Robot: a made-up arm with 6 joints. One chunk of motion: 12 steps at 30 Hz.
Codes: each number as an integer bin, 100 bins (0 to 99) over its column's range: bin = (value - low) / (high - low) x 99, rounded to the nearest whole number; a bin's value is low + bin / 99 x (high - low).
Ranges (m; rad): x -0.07..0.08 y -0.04..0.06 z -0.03..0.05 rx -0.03..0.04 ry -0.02..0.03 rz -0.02..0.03
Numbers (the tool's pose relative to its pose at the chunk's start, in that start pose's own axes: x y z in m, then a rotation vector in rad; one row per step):
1: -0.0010 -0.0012 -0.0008 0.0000 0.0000 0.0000
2: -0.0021 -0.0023 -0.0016 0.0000 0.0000 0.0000
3: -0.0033 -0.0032 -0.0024 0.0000 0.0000 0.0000
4: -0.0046 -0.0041 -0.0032 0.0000 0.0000 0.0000
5: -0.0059 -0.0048 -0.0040 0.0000 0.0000 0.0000
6: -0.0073 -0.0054 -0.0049 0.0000 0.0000 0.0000
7: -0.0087 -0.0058 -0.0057 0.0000 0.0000 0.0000
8: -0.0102 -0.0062 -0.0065 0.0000 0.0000 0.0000
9: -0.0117 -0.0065 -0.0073 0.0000 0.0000 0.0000
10: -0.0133 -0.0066 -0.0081 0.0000 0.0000 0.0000
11: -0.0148 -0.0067 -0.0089 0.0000 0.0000 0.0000
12: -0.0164 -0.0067 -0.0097 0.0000 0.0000 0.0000
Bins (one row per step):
1: 46 38 36 42 40 40
2: 45 37 35 42 40 40
3: 44 36 34 42 40 40
4: 43 36 33 42 40 40
5: 42 35 32 42 40 40
6: 41 34 31 42 40 40
7: 40 34 30 42 40 40
8: 39 33 29 42 40 40
9: 38 33 28 42 40 40
10: 37 33 27 42 40 40
11: 36 33 26 42 40 40
12: 35 33 25 42 40 40

